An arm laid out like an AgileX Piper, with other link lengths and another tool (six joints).
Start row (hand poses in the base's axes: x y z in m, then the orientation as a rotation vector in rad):
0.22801, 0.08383, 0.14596, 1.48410, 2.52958, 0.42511
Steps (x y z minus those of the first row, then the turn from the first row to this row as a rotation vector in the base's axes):
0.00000, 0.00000, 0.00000, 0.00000, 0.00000, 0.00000
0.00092, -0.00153, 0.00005, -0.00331, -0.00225, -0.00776
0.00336, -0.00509, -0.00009, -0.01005, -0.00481, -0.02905
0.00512, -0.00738, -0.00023, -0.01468, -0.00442, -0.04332
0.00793, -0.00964, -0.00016, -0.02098, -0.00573, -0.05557
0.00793, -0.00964, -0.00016, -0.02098, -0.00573, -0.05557
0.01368, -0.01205, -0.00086, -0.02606, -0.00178, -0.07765
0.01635, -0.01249, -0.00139, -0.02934, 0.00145, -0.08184
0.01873, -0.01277, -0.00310, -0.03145, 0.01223, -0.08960
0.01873, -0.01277, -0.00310, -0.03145, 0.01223, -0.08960
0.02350, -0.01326, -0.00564, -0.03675, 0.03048, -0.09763
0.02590, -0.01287, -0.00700, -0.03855, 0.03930, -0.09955
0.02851, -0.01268, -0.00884, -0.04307, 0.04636, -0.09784
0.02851, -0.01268, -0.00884, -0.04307, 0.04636, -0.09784
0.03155, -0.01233, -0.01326, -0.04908, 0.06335, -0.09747
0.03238, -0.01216, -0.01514, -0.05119, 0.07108, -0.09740
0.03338, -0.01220, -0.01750, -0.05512, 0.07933, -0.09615
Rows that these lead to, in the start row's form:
0.22801, 0.08383, 0.14596, 1.48410, 2.52958, 0.42511
0.22893, 0.08230, 0.14601, 1.49094, 2.52074, 0.42098
0.23137, 0.07874, 0.14587, 1.51243, 2.49950, 0.41048
0.23313, 0.07645, 0.14573, 1.52789, 2.48673, 0.40195
0.23594, 0.07419, 0.14580, 1.53924, 2.47408, 0.39262
0.23594, 0.07419, 0.14580, 1.53924, 2.47408, 0.39262
0.24169, 0.07178, 0.14510, 1.56552, 2.45681, 0.38001
0.24436, 0.07134, 0.14457, 1.57111, 2.45495, 0.37298
0.24674, 0.07106, 0.14286, 1.58579, 2.45563, 0.36204
0.24674, 0.07106, 0.14286, 1.58579, 2.45563, 0.36204
0.25151, 0.07057, 0.14032, 1.60407, 2.46086, 0.34189
0.25391, 0.07096, 0.13896, 1.61091, 2.46522, 0.33340
0.25652, 0.07115, 0.13712, 1.61143, 2.47110, 0.32303
0.25652, 0.07115, 0.13712, 1.61143, 2.47110, 0.32303
0.25956, 0.07150, 0.13270, 1.61884, 2.48261, 0.30377
0.26039, 0.07167, 0.13082, 1.62255, 2.48784, 0.29577
0.26139, 0.07163, 0.12846, 1.62446, 2.49415, 0.28516

